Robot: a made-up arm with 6 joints.
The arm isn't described. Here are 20 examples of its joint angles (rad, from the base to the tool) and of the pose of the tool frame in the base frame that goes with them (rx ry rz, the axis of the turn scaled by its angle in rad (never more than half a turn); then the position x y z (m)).
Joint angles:
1: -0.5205 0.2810 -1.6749 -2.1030 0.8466 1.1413
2: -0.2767 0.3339 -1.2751 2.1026 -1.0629 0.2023
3: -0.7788 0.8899 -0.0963 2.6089 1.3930 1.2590
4: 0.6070 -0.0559 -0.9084 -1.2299 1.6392 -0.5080
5: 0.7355 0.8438 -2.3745 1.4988 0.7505 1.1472
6: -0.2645 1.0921 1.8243 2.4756 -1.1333 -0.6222
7: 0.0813 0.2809 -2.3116 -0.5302 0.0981 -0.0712
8: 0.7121 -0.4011 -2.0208 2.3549 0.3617 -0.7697
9: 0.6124 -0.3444 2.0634 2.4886 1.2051 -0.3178
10: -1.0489 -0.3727 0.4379 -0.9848 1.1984 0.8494
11: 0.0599 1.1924 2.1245 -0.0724 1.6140 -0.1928
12: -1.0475 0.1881 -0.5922 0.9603 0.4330 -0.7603
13: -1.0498 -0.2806 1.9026 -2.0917 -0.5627 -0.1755
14: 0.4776 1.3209 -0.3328 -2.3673 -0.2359 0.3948
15: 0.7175 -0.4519 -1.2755 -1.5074 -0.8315 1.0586
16: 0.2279 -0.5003 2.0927 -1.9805 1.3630 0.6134
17: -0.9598 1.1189 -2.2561 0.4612 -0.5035 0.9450
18: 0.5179 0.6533 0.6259 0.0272 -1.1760 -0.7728
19: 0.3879 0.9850 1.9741 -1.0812 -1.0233 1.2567
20: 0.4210 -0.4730 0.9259 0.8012 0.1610 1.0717
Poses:
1: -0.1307 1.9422 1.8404 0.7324 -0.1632 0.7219
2: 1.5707 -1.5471 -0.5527 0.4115 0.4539 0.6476
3: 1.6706 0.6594 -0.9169 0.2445 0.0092 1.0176
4: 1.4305 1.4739 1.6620 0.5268 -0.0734 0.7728
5: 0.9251 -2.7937 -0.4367 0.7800 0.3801 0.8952
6: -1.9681 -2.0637 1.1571 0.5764 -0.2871 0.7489
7: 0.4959 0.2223 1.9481 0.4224 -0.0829 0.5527
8: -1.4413 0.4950 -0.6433 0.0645 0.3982 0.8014
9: -1.3677 -0.7899 0.1581 0.0826 0.0078 0.6727
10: -0.4747 0.3412 1.1062 0.1968 -0.3868 0.6225
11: -0.2996 -0.4467 -1.6674 0.4321 0.3185 0.4647
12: 0.3899 -0.4136 1.1569 0.2633 -0.2250 0.3774
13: 0.1930 0.2822 -2.1460 0.5480 0.1788 0.5260
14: 0.9032 2.2190 0.0659 0.5071 -0.1127 0.8779
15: -1.2906 -0.6563 1.1847 0.2961 -0.1149 0.9148
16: 1.8165 -0.4435 -0.6127 0.0210 0.4897 0.8257
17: -0.7361 -0.5507 0.9271 0.3382 -0.4585 0.4423
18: -0.3832 -0.7592 -2.4858 0.7486 0.0692 0.5479
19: -0.6459 -2.5211 1.6807 0.7274 0.0869 0.7251
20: -0.8469 -1.1619 -0.6044 0.3241 0.0762 0.4243
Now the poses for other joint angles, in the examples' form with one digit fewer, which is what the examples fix.
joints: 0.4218 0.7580 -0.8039 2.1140 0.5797 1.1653
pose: -1.135 -2.284 -0.638 0.716 -0.205 0.560
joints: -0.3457 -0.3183 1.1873 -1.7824 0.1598 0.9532
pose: 0.047 0.777 -0.159 -0.010 0.194 0.763
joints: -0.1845 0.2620 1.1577 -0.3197 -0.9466 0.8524
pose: -1.047 0.563 -1.854 0.403 0.315 0.384
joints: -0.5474 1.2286 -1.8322 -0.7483 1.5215 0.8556
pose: 0.897 0.281 1.781 0.430 -0.448 0.323
